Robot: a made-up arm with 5 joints. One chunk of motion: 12 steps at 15 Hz.
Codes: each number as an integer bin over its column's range. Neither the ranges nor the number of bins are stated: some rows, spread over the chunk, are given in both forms.
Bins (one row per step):
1: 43 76 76 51 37
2: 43 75 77 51 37
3: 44 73 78 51 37
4: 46 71 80 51 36
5: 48 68 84 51 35
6: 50 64 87 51 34
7: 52 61 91 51 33
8: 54 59 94 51 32
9: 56 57 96 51 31
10: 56 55 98 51 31
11: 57 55 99 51 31
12: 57 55 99 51 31
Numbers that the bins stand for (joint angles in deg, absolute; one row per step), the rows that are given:
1: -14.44 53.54 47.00 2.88 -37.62
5: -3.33 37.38 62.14 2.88 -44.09
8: 10.00 19.19 81.07 2.88 -53.78
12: 16.67 11.11 90.53 2.88 -57.01
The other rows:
2: -14.44 51.52 48.89 2.88 -37.62
3: -12.22 47.48 50.79 2.88 -37.62
4: -7.78 43.44 54.57 2.88 -40.85
6: 1.11 29.30 67.82 2.88 -47.32
7: 5.56 23.23 75.39 2.88 -50.55
9: 14.44 15.15 84.85 2.88 -57.01
10: 14.44 11.11 88.64 2.88 -57.01
11: 16.67 11.11 90.53 2.88 -57.01

